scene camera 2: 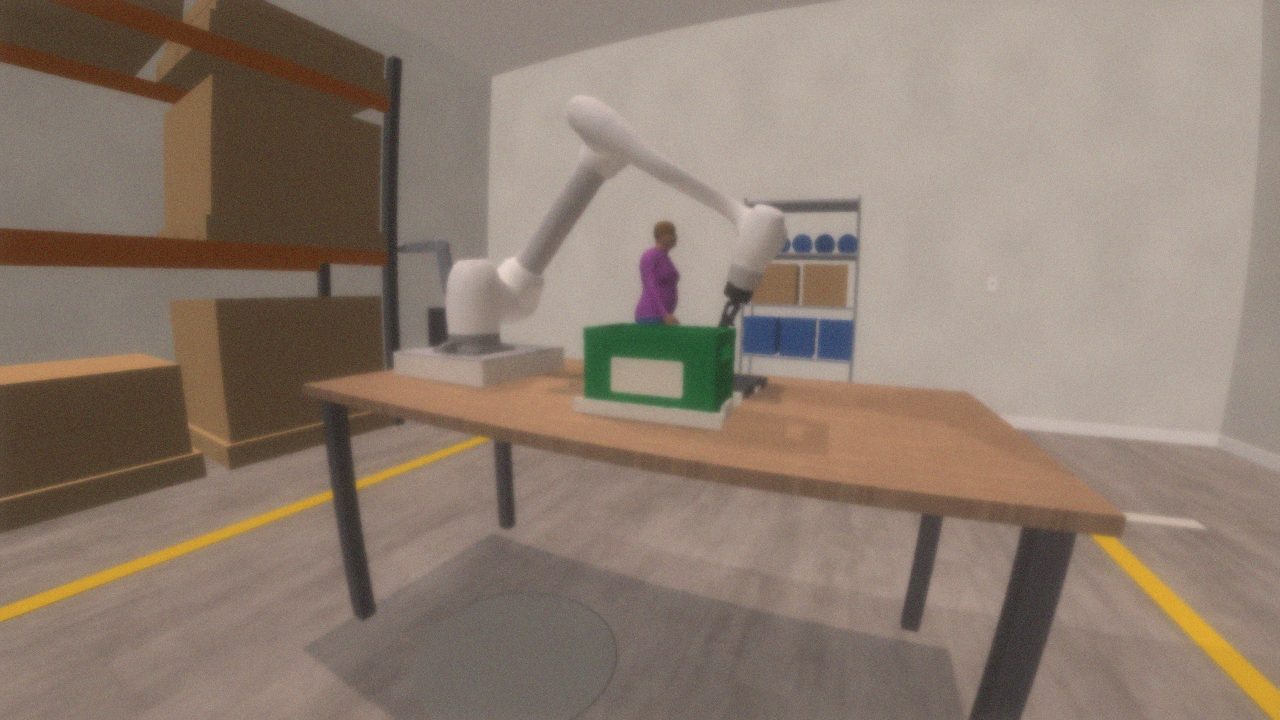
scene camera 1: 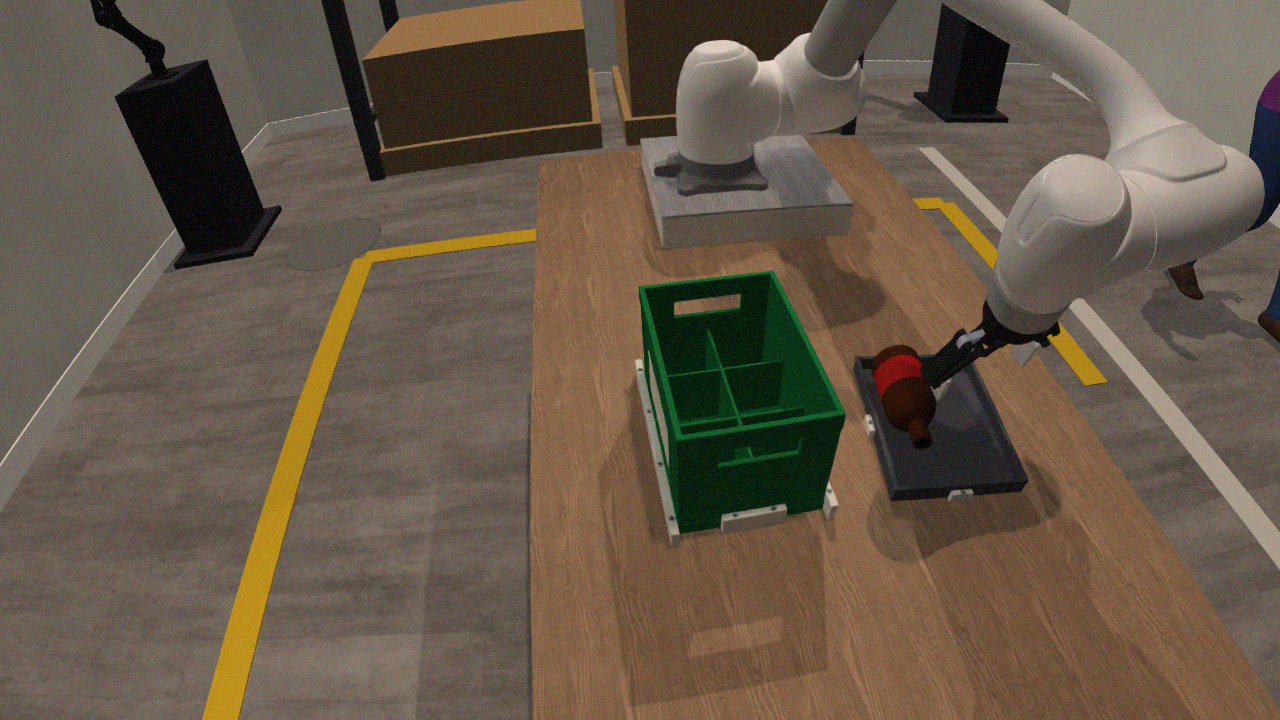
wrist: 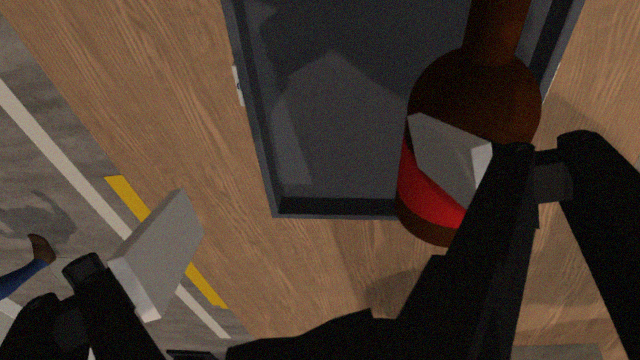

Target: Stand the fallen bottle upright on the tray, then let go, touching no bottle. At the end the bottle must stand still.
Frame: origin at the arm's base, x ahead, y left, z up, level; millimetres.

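Seen in the pictures: gripper, fingertip midpoint: [scene camera 1: 977, 374] [wrist: 301, 176]; arm's base at its link origin: [scene camera 2: 474, 351] [scene camera 1: 716, 173].
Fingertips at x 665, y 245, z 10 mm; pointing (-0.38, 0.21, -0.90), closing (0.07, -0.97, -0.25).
Offsets run from my fingertips to a thing's top centre. "*": to the spot under its first point. Level surfaces: height alone.
The fallen brown bottle {4 mm back, 98 mm right, 3 mm down} [scene camera 1: 911, 395] [wrist: 475, 95] with a red label lies on its side at the left back of the dark tray {14 mm ahead, 54 mm right, 56 mm down} [scene camera 1: 957, 490] [wrist: 345, 100]. Its neck points to the tray's front in scene camera 1, and its base end overlaps the back rim. In scene camera 2 the crate hides the bottle; part of the tray {* 134 mm ahead, 95 mm right, 59 mm down} [scene camera 2: 753, 384] shows. My gripper [scene camera 1: 982, 361] [wrist: 301, 176] is open and empty, slanting down from the right. In the wrist view one finger pad overlaps the bottle's label side, and the other is far left, beyond the tray. Contact cannot be told.
A green crate {13 mm back, 356 mm right, 93 mm up} [scene camera 1: 756, 488] [scene camera 2: 707, 362] with compartments stands left of the tray in scene camera 1, held by white blocks. The arm's base plate [scene camera 1: 760, 225] [scene camera 2: 483, 365] is at the back of the wooden table {82 mm down} [scene camera 1: 581, 358] [scene camera 2: 895, 447]. A person [scene camera 2: 658, 282] stands beyond the table.
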